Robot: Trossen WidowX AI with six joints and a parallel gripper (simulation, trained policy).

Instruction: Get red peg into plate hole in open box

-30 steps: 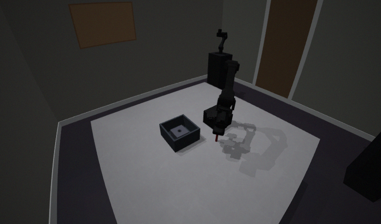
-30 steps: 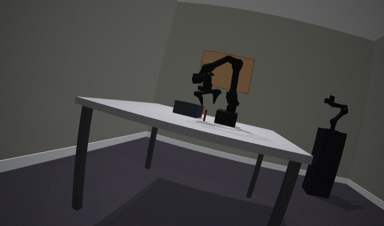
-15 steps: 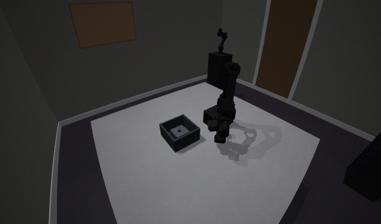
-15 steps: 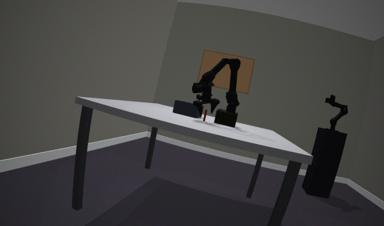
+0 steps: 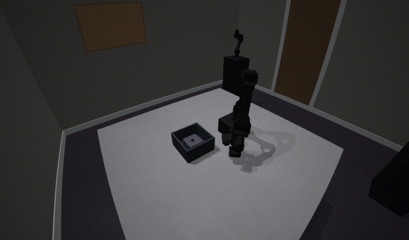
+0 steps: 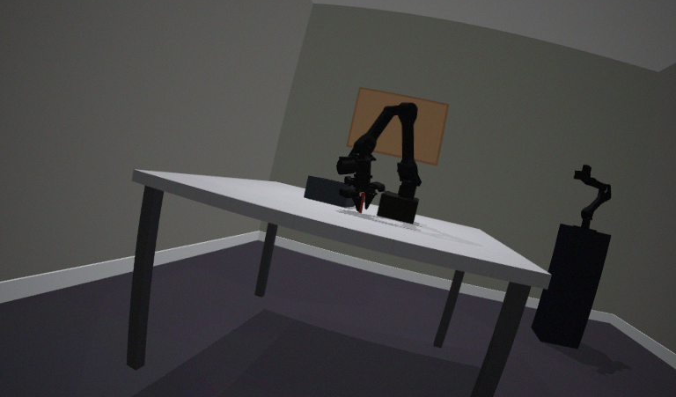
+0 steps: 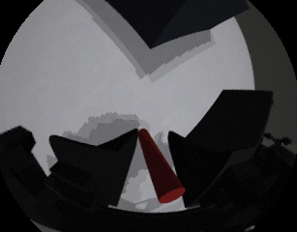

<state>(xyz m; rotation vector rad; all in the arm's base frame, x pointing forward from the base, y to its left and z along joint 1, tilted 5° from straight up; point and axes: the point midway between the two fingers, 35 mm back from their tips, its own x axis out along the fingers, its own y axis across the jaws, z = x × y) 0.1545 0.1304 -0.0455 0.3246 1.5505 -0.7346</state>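
My gripper tip is now 18 cm short of the grey plate, 15 cm to the left of it and 3 cm below it. The rest, counted from my gripper tip: dark box 18 cm ahead, 15 cm to the right, 2 cm above; red peg 3 cm above, 1 cm to the left, 1 cm ahead.
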